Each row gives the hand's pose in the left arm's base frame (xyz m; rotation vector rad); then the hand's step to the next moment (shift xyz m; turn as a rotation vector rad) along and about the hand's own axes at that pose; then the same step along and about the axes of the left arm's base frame.
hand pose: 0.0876 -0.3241 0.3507 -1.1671 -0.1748 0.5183
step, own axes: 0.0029 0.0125 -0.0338 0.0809 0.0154 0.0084
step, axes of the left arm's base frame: 0.0121 -0.0230 -0.0251 0.0625 0.0499 -0.0214
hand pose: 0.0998 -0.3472 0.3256 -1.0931 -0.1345 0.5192
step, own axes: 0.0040 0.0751 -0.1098 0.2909 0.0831 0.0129
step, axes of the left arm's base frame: 0.0172 -0.0607 -0.1172 0.2216 0.1751 -0.1093
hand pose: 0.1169 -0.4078 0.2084 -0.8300 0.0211 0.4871
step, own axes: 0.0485 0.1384 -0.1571 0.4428 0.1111 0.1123
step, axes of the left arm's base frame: 0.0111 -0.0131 -0.2142 0.3281 0.3238 -0.0924
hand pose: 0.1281 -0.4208 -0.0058 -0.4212 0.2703 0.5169
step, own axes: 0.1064 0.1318 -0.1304 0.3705 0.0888 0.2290
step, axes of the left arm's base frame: 0.0008 0.0893 -0.1942 0.2961 0.3288 0.0429
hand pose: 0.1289 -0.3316 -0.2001 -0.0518 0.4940 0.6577
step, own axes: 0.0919 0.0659 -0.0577 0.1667 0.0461 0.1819
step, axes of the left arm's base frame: -0.0013 0.0936 -0.0858 0.1630 0.1686 0.0896
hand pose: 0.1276 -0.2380 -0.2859 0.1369 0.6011 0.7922
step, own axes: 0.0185 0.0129 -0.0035 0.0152 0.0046 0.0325
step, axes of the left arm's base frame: 0.0001 0.0217 -0.0070 0.0234 0.0173 0.0214
